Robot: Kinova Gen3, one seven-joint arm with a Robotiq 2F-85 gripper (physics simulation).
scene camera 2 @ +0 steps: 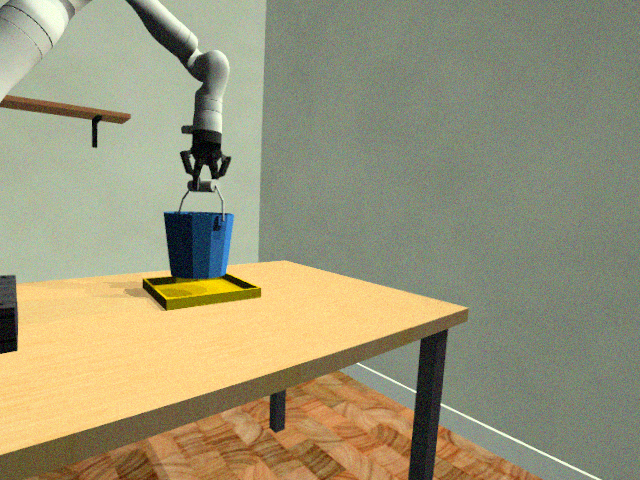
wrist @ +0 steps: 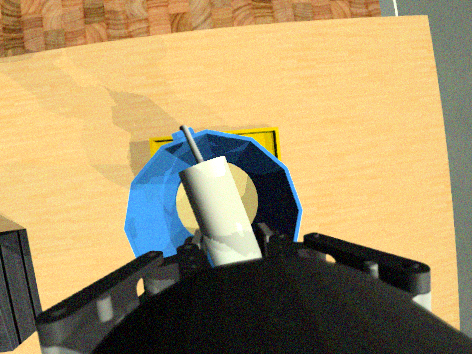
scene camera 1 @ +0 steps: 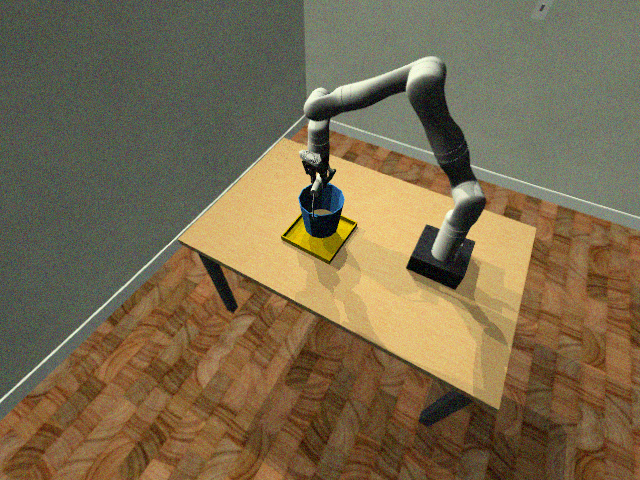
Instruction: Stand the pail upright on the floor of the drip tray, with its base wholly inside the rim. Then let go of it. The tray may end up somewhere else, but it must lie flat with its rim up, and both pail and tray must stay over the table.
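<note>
My own gripper is visible to me at [scene camera 2: 205,192] and again at [wrist: 231,238]. There is a blue pail [scene camera 2: 198,243], which I also find at [scene camera 1: 328,205]. I see a yellow drip tray as well, and the tray appears at [scene camera 2: 172,293], at [wrist: 268,137] and at [scene camera 1: 325,249].
</note>
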